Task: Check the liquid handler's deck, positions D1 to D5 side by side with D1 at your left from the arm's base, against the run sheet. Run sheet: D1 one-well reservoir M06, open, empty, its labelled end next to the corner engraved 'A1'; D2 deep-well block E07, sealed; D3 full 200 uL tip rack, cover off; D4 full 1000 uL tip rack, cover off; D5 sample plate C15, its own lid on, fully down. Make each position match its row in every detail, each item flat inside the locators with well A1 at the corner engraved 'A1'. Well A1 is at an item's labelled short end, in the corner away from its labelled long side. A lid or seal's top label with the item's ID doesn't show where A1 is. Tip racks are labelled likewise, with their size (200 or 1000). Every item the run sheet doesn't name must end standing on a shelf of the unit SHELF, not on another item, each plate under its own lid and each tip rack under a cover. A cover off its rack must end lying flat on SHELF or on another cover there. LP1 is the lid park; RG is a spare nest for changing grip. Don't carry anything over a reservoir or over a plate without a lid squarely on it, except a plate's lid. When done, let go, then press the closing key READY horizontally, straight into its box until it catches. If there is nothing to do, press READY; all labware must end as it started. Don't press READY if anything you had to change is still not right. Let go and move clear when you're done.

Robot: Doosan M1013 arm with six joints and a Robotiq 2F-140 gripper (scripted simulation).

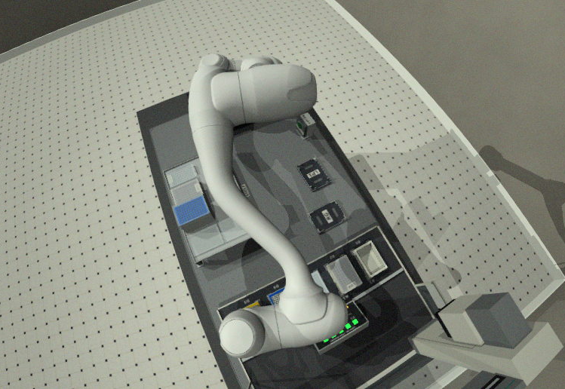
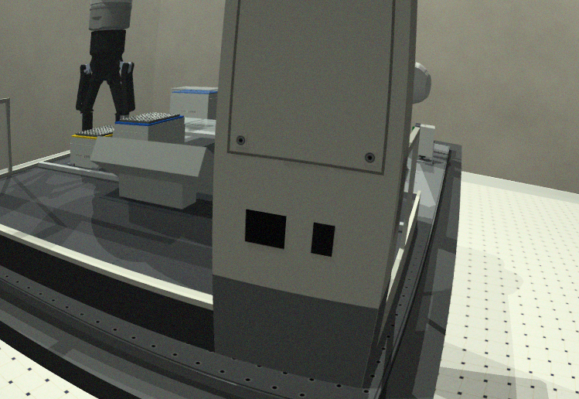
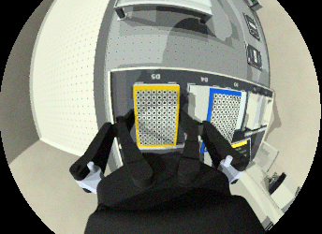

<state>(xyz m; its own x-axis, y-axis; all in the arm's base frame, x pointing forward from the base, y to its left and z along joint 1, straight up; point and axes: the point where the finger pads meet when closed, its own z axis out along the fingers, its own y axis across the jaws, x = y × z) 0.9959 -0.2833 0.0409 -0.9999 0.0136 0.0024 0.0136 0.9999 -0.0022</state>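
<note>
The yellow-rimmed tip rack lies 10 mm to the left of my hand, 10 mm below it and 10 mm ahead of it. Round my hand: flat lid (250 mm to the left, 40 mm below); then white well plate (250 mm to the left, 50 mm below); then blue-rimmed tip rack (130 mm to the left, 10 mm ahead, 10 mm above).
</note>
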